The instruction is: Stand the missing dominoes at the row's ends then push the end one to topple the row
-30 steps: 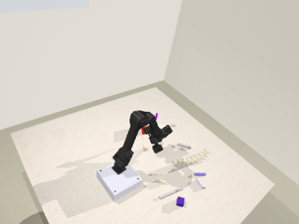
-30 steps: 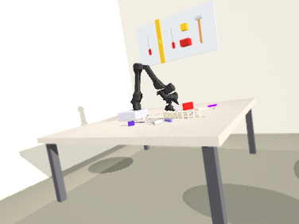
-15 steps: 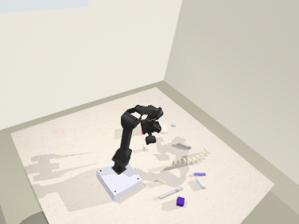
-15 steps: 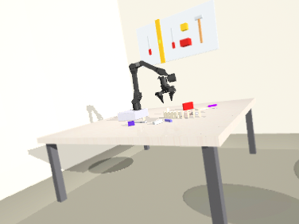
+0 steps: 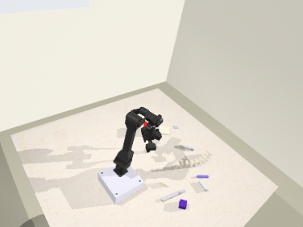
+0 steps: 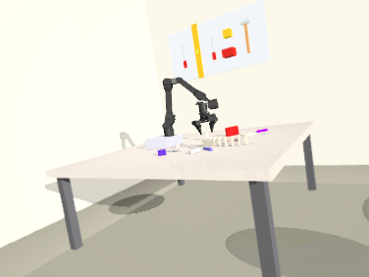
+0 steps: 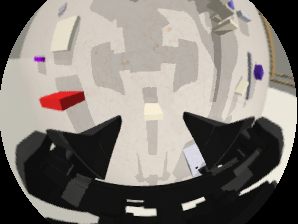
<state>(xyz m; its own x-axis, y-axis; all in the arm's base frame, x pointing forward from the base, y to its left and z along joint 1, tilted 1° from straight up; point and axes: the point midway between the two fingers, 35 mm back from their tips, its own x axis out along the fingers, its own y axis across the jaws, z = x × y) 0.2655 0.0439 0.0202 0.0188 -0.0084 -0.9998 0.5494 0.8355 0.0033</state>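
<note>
My gripper tip is now 11 cm past the grey bar, 34 cm to the left of it and 4 cm above it. Round my gripper tip: flat cream block: 27 cm ahead, 6 cm to the left, 4 cm below; then red block: 14 cm ahead, 14 cm to the left, 2 cm below; then purple cube: 12 cm behind, 42 cm to the right, 3 cm below.
</note>
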